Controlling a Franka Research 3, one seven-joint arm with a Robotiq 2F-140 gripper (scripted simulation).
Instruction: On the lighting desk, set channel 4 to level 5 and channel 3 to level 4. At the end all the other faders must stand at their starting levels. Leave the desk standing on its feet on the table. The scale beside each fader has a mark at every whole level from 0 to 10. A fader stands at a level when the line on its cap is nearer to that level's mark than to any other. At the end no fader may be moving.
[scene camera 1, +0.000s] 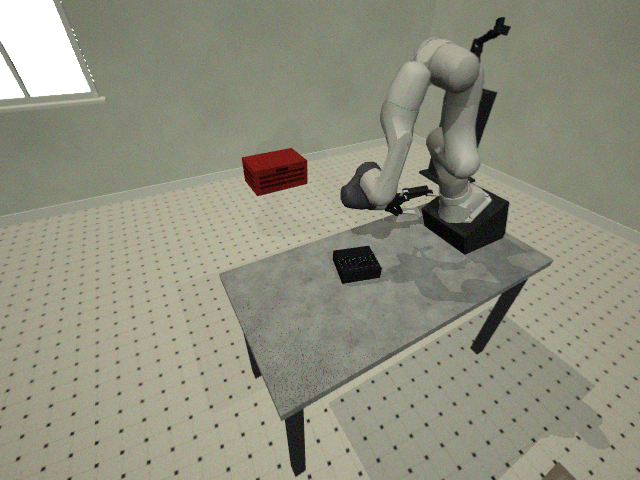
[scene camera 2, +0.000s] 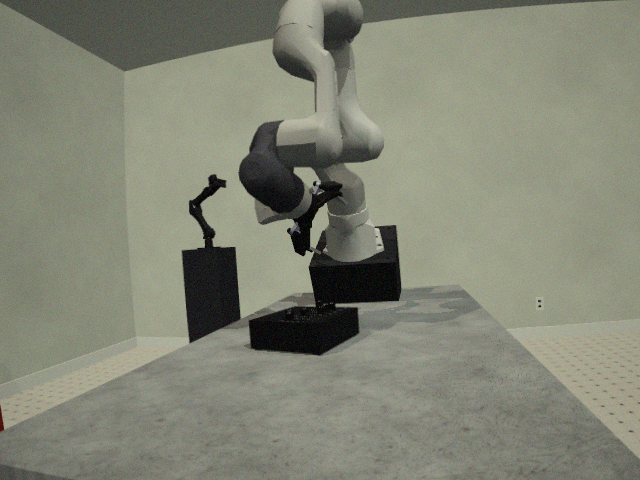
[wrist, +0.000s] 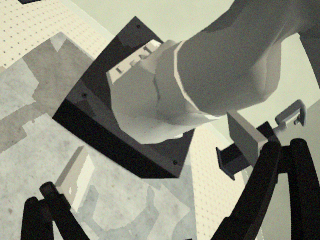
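There is my gripper (scene camera 2: 330, 226), and when I look from the wrist I see that same gripper (wrist: 156, 142) too.
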